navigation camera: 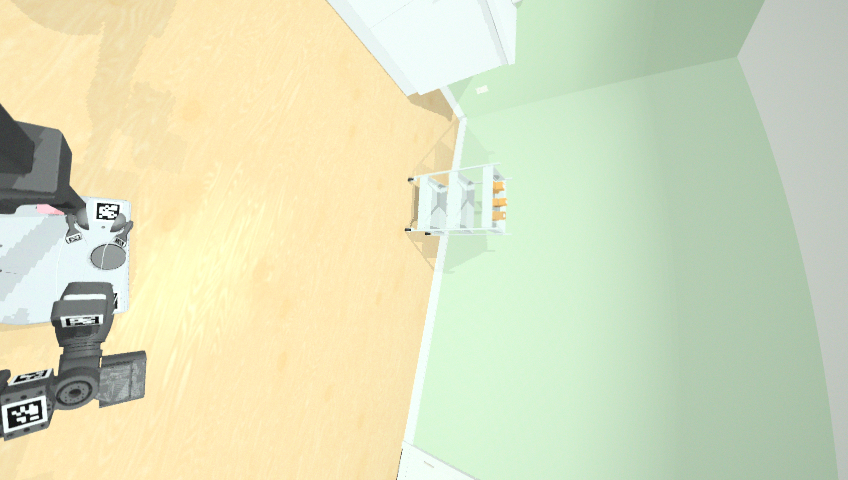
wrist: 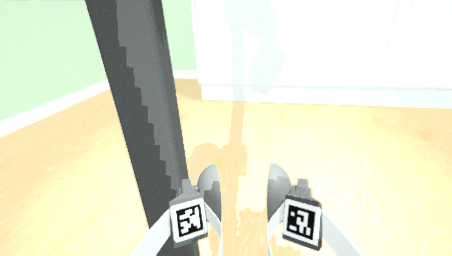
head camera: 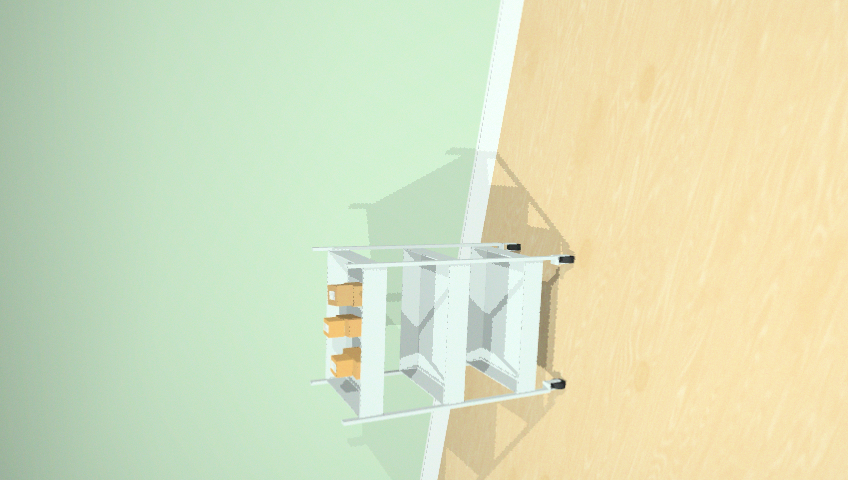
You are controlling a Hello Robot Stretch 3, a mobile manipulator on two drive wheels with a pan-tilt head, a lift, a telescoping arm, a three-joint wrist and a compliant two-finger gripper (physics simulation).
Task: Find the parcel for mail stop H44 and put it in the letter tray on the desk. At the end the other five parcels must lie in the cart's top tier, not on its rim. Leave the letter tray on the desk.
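Frame: origin at the robot's base, x left, y ahead, z down, level; centimetres.
Seen in the pictures: gripper, fingertip midpoint: (navigation camera: pixel 103 211) (wrist: pixel 243 184); robot's base, link origin: (navigation camera: pixel 108 254).
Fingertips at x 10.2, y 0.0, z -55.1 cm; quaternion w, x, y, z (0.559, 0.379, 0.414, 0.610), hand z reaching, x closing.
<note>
Pixels of each thing's top centre, then the offset from my fingertips to it. "spot": a spot on its surface instead. Level surfaces: height alone.
- white three-tier cart, surface spot: (head camera: pixel 373 339) spot: dz -14.4, dx +27.0, dy +159.5 cm
- middle group, top centre: (head camera: pixel 326 327) (navigation camera: pixel 506 201) dz -21.4, dx +27.4, dy +181.5 cm
- Wood floor, surface height: dz +55.1 cm
The white three-tier cart (head camera: pixel 373 339) (navigation camera: pixel 487 208) stands against the green wall; the head camera picture is turned sideways. Orange-brown parcels lie in its top tier in three groups: one group (head camera: pixel 342 294) (navigation camera: pixel 498 215), a middle group (head camera: pixel 339 326) (navigation camera: pixel 499 202) and another group (head camera: pixel 343 364) (navigation camera: pixel 498 186). White labels show on some, too small to read; the tier wall partly hides the parcels. The two lower tiers hold no parcels. My gripper (navigation camera: pixel 102 221) (wrist: pixel 243 184) is open and empty, over my own base, well away from the cart. The desk and letter tray do not show.
A white cabinet (navigation camera: pixel 440 41) (wrist: pixel 300 45) stands near the cart in the navigation view. A white door (navigation camera: pixel 431 468) shows at that view's bottom edge. My dark mast (wrist: pixel 145 110) stands left of the fingers. Wood floor (navigation camera: pixel 285 249) lies between my base (navigation camera: pixel 23 255) and the cart.
</note>
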